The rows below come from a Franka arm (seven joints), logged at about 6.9 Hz.
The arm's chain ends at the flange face. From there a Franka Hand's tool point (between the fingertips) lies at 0.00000 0.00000 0.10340 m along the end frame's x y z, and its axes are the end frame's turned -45 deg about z.
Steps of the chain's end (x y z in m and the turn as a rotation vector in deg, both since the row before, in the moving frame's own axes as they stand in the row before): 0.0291 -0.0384 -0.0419 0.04 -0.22 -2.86; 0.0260 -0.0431 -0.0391 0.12 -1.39 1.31; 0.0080 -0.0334 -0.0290 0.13 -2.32 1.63; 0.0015 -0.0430 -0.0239 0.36 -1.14 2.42; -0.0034 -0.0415 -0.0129 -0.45 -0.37 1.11
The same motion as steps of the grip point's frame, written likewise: 0.0475 -0.0069 -0.0419 0.18 -0.13 -2.86; 0.0473 -0.0140 -0.0391 1.07 -0.90 1.31; 0.0265 -0.0211 -0.0291 1.73 -1.55 1.63; 0.0305 -0.0313 -0.0239 1.06 -0.55 2.42; 0.0259 -0.0317 -0.0129 -0.06 -0.58 1.11
